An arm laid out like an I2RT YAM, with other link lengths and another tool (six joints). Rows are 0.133 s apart.
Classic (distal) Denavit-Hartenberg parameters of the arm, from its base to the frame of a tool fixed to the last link. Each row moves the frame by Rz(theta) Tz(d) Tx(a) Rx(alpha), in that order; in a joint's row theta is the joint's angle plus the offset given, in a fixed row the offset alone. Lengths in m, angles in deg.
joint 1: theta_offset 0; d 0.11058; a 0.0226; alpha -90
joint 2: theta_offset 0; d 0; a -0.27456; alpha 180
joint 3: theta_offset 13.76; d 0; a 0.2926; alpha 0
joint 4: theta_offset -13.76; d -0.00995; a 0.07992; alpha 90
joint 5: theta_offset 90; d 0.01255; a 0; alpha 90
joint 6: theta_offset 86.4; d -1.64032; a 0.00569; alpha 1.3
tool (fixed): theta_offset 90; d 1.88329; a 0; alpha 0
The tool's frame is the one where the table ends.
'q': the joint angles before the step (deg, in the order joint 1, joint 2, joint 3, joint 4, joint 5, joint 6). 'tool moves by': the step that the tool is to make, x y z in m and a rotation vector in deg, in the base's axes. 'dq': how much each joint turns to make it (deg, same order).
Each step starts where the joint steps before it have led.
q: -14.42, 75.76, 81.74, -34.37, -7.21, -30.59
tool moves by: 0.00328, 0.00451, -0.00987, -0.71, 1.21, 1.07
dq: 0.53, 0.62, -0.53, 0.00, 0.00, -1.13
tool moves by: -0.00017, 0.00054, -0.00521, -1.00, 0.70, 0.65
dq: 0.01, 0.00, -0.62, 0.01, 0.01, -1.32
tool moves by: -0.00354, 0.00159, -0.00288, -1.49, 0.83, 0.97
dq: -0.01, -0.53, -0.52, -0.70, -0.01, -1.93
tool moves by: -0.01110, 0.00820, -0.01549, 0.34, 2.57, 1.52
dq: 0.01, -1.23, -1.48, -2.46, -1.13, -1.06
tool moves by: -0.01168, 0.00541, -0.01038, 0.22, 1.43, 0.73
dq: -0.01, -1.84, -2.03, -1.33, -0.53, -0.53
